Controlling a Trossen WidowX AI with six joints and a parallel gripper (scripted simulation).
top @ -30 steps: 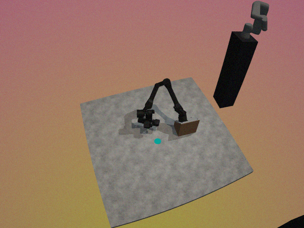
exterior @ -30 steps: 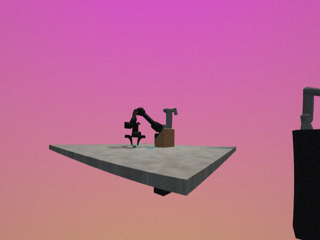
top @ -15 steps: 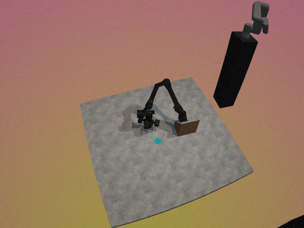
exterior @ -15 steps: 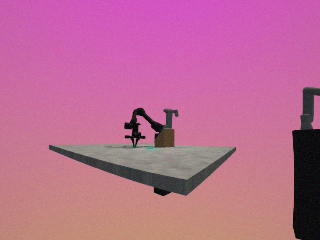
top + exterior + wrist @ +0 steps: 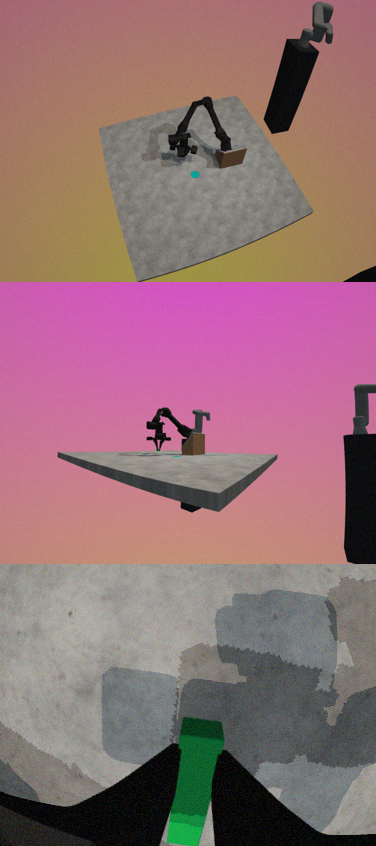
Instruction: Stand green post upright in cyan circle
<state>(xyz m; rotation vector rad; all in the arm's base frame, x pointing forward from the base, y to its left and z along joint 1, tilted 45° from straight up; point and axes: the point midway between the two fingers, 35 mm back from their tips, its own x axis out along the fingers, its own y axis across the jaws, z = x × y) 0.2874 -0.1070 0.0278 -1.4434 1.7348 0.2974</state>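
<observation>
Right now my gripper tip is 50 mm past the cyan circle, 160 mm to the right of it and 40 mm above it. From my gripper tip the other things lie so: green post (10 mm behind, 20 mm to the right).
</observation>
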